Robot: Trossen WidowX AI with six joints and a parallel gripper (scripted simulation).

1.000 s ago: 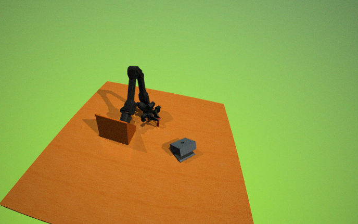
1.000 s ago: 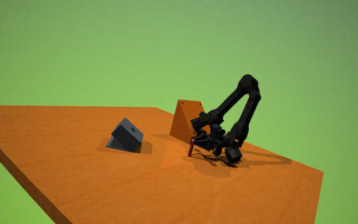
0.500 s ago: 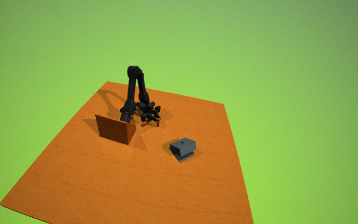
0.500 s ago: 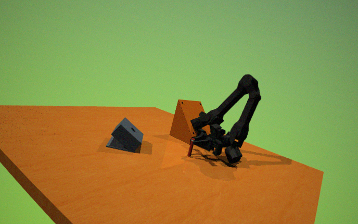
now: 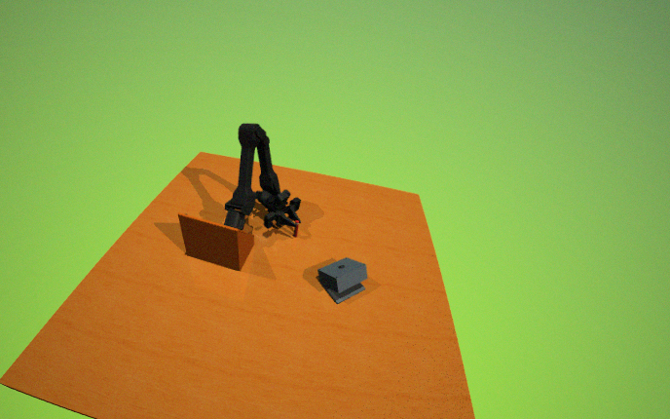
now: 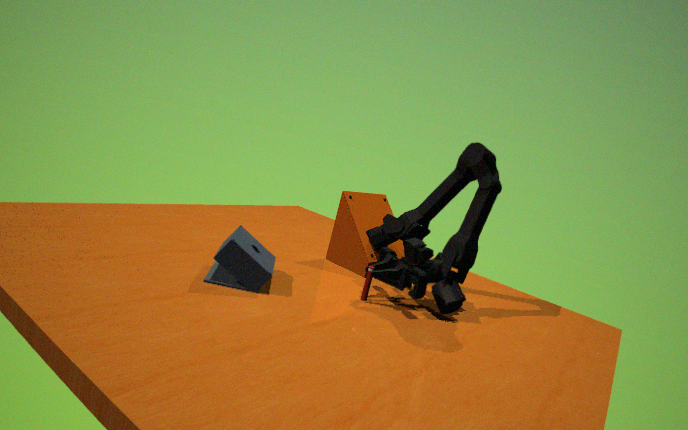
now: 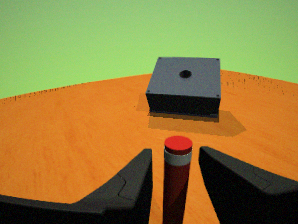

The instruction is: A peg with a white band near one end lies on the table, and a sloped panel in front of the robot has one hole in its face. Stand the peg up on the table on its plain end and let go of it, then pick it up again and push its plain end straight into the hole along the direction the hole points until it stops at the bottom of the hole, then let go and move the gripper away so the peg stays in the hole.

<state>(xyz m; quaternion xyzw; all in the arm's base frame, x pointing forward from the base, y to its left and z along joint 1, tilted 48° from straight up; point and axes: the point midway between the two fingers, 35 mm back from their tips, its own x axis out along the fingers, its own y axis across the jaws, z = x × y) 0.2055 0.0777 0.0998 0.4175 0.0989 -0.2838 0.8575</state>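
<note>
Now: the red peg 10 mm below my gripper tip. From my gripper tip the other things lie so: grey sloped panel: 180 mm ahead, 200 mm to the right, 20 mm below.
</note>
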